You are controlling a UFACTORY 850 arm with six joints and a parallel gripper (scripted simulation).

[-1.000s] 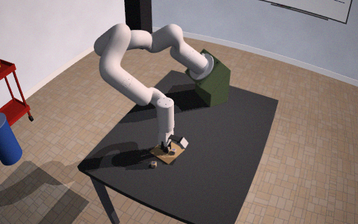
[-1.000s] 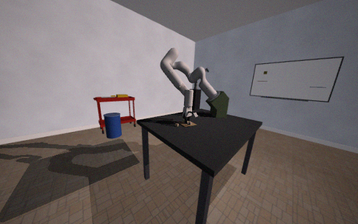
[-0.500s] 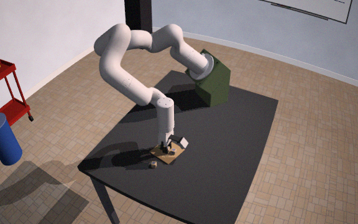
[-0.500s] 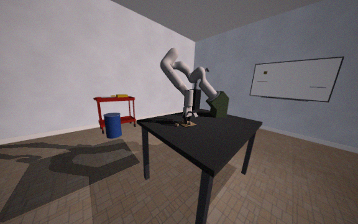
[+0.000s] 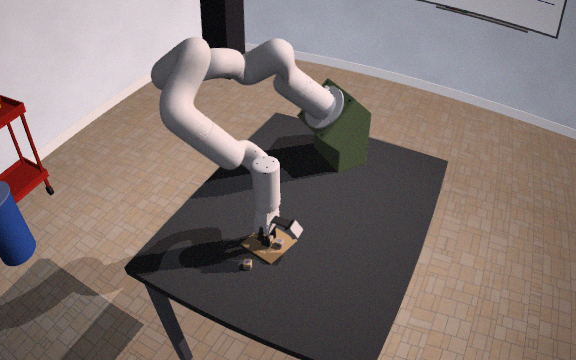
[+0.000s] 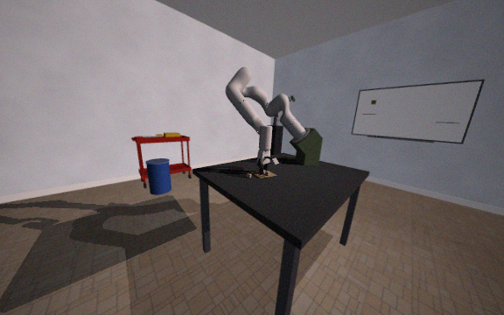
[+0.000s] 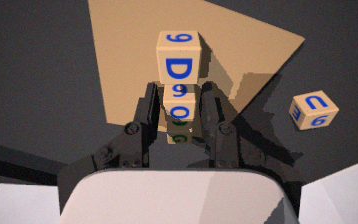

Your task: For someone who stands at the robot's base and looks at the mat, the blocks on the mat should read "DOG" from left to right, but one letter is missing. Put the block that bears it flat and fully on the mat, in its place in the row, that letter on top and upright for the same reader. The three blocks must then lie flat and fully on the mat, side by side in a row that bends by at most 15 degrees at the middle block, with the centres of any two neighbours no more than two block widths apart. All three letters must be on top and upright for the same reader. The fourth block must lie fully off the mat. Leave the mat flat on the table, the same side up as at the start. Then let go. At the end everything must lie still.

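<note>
The wooden block lies 1 cm below my hand. Round my hand: tan mat (3 cm below).
</note>
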